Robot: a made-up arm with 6 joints. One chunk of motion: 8 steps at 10 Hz.
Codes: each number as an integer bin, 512 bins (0 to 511) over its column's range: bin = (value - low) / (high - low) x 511, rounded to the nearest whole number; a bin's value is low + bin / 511 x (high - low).
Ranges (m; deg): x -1.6..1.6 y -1.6..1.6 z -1.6..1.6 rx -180..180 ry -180..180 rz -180..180
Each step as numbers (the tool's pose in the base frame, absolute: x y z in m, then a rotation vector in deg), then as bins.
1 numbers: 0.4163 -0.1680 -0.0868 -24.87 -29.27 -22.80
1 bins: 322 229 242 220 214 223
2 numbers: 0.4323 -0.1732 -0.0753 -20.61 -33.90 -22.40
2 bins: 325 228 243 226 207 224
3 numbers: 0.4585 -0.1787 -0.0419 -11.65 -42.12 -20.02
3 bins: 329 227 249 239 196 227
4 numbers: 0.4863 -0.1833 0.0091 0.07 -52.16 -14.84
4 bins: 333 226 257 256 181 234
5 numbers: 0.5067 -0.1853 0.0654 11.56 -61.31 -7.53
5 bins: 336 226 266 272 168 245
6 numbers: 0.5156 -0.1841 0.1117 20.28 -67.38 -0.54
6 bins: 338 226 273 284 160 255
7 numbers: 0.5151 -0.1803 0.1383 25.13 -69.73 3.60
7 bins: 338 227 278 291 157 261
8 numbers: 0.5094 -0.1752 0.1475 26.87 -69.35 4.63
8 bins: 337 228 279 294 157 262
